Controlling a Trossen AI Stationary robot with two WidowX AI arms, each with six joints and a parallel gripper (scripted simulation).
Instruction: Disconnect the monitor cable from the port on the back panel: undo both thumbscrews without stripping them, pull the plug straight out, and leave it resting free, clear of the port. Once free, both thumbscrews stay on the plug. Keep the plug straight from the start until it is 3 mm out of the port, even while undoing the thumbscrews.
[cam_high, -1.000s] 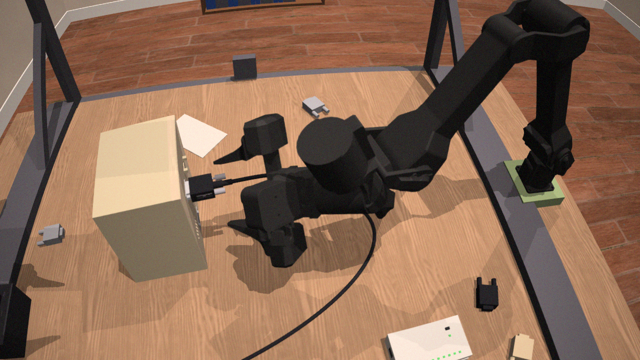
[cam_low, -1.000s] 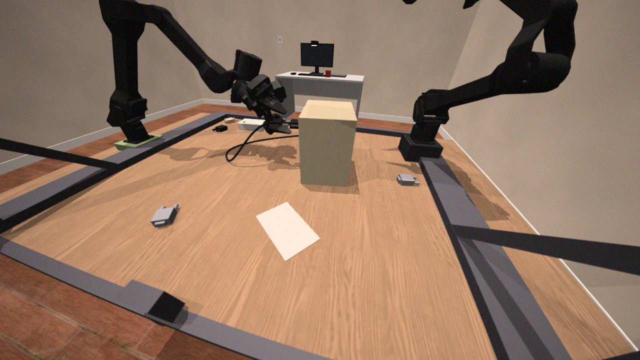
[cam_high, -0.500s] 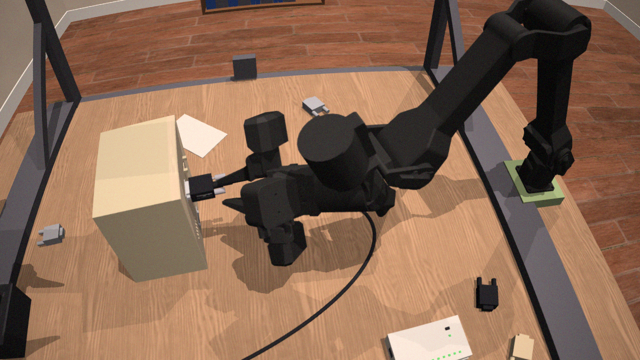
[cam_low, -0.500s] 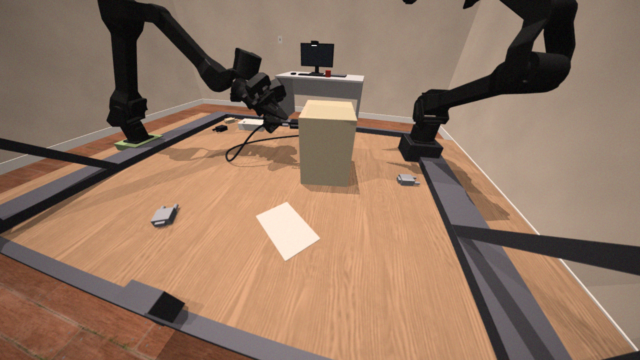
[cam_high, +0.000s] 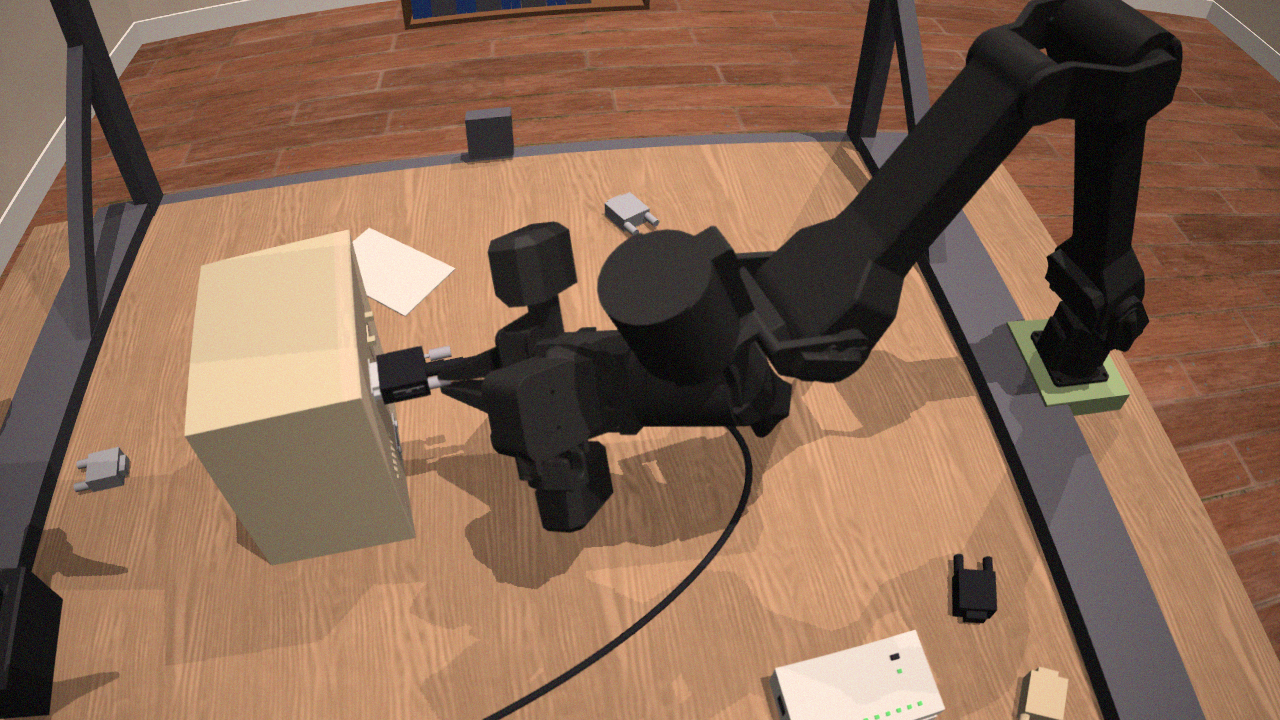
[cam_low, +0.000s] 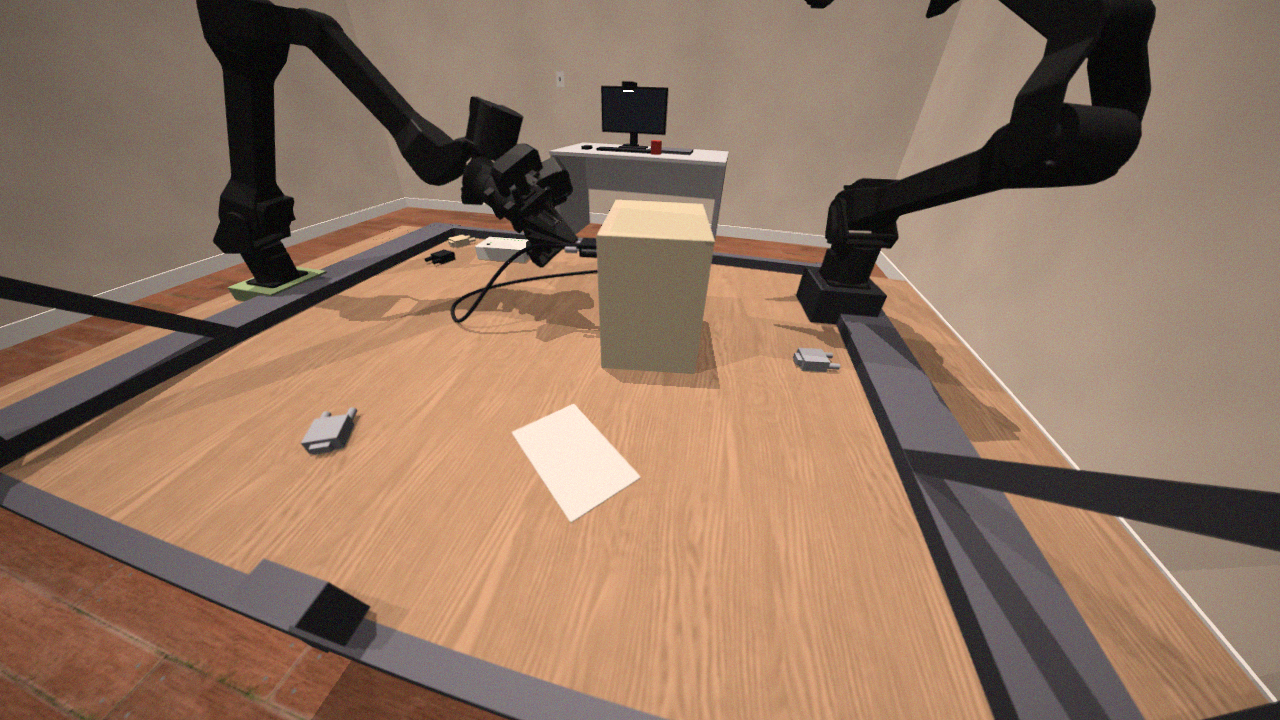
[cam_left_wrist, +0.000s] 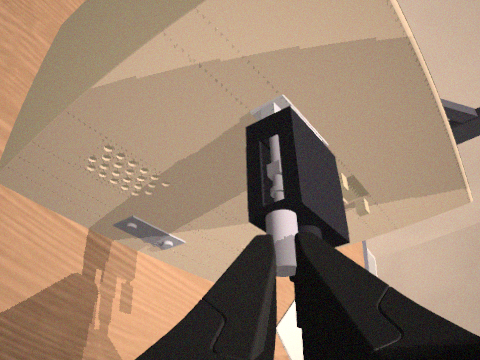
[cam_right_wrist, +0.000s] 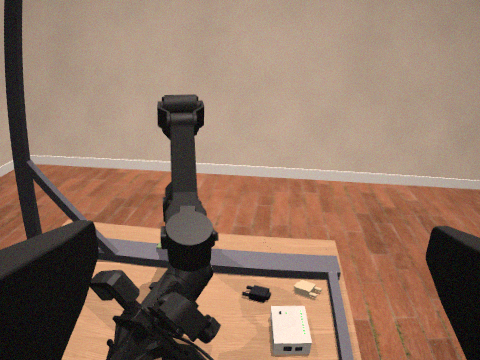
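My left gripper is now 3 cm past the black monitor plug, 4 cm to the left of it and 1 cm above it. Also, from my left hand: white device (25 cm ahead, 17 cm to the left, 12 cm below); white sheet (28 cm behind, 6 cm to the right, 13 cm below); beige box (6 cm behind, 13 cm to the right, 5 cm below).
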